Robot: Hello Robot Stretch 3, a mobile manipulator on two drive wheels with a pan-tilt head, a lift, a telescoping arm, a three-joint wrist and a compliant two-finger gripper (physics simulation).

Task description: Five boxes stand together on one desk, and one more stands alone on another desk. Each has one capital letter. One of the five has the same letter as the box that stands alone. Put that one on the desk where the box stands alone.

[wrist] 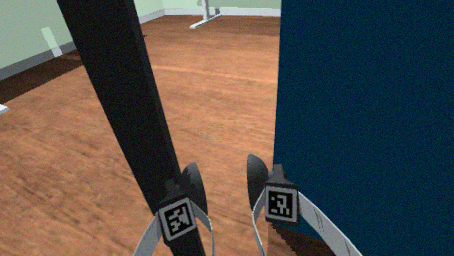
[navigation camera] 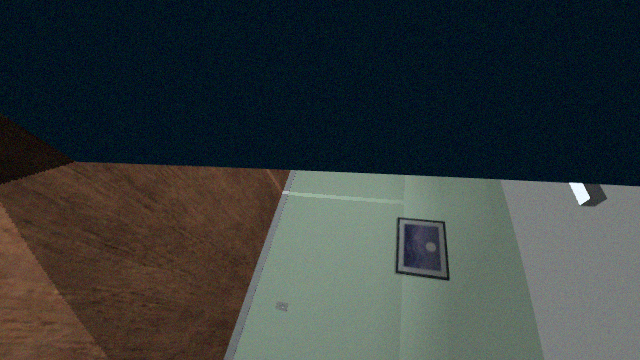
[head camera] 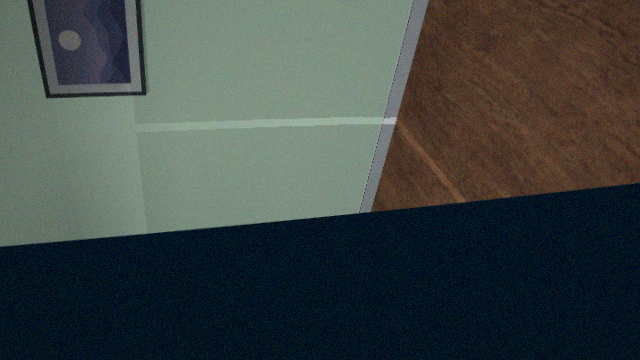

In view: my gripper [wrist: 223, 176] and a framed picture [head camera: 79, 55].
The framed picture is seen too in the navigation camera view [navigation camera: 421, 251].
